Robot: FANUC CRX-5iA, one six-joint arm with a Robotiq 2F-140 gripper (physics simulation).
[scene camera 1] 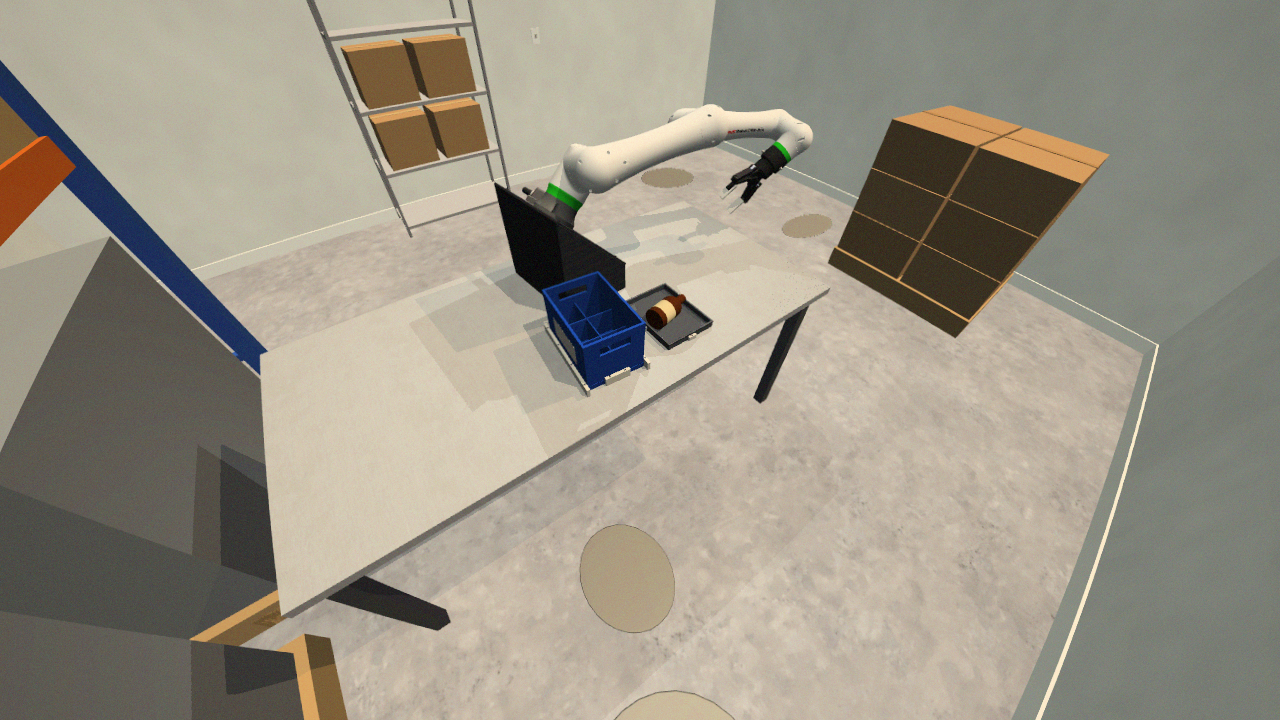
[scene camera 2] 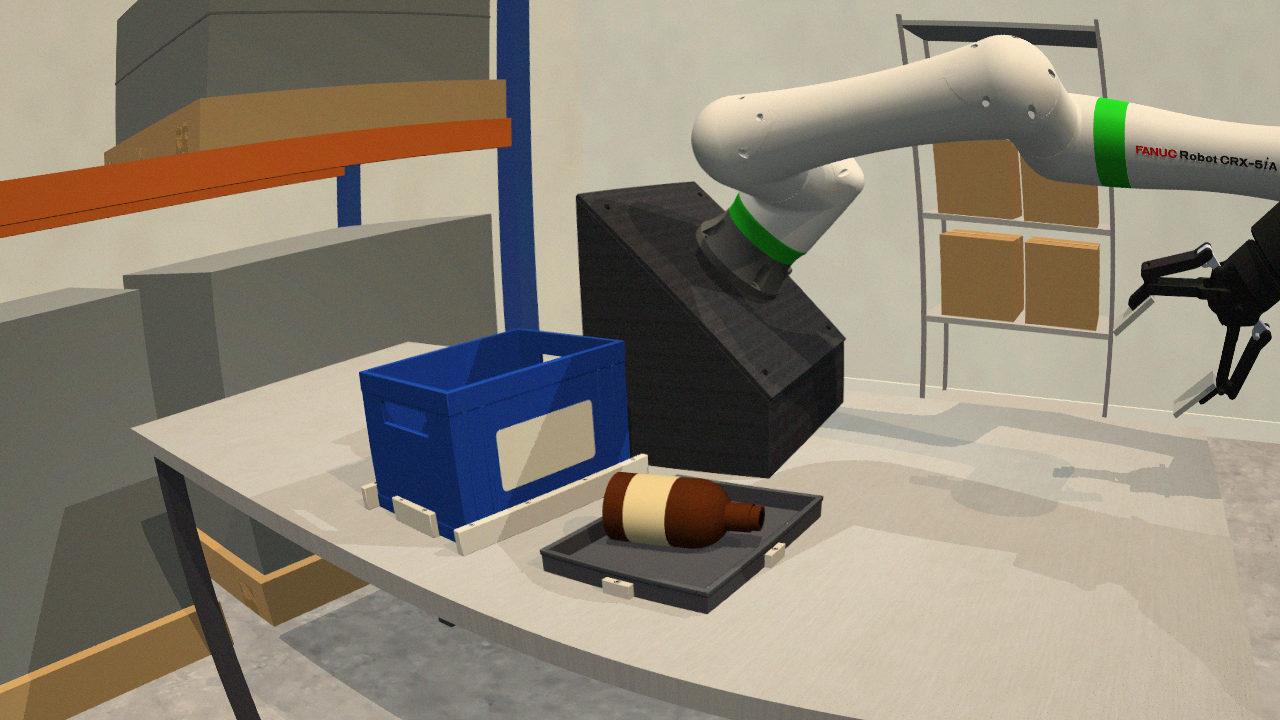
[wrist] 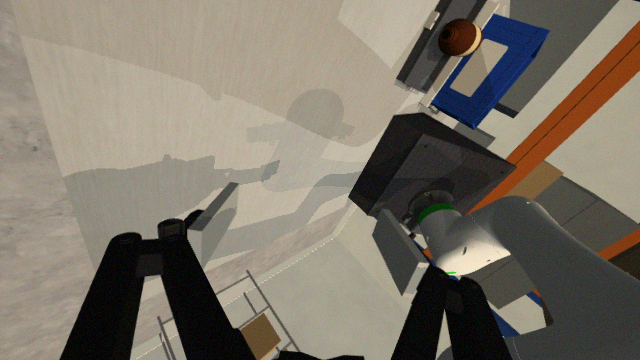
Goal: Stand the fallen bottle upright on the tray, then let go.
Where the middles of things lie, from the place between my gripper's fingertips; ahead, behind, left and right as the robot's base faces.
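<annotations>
The brown bottle (scene camera 2: 672, 511) is 130 mm below my hand, 190 mm ahead of it and 520 mm to the right of it. Then there is the pale guide strip (scene camera 2: 495, 528), which is 160 mm below my hand, 150 mm ahead of it and 700 mm to the right of it.
</annotations>
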